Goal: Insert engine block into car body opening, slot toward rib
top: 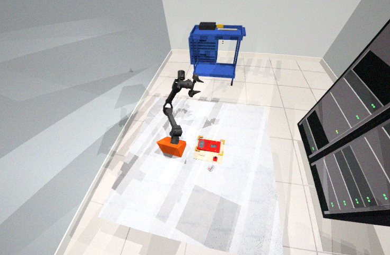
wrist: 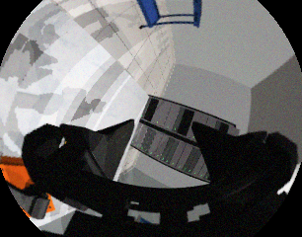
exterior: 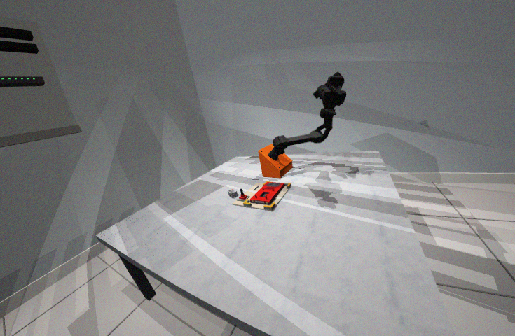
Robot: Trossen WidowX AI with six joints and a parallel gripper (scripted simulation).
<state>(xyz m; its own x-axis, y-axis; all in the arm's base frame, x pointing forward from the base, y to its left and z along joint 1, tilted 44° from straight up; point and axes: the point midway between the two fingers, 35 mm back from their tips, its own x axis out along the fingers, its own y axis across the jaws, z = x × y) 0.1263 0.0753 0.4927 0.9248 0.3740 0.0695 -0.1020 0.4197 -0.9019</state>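
My gripper tip is now 110 mm short of the grey engine block, 560 mm to the left of it and 380 mm above it.
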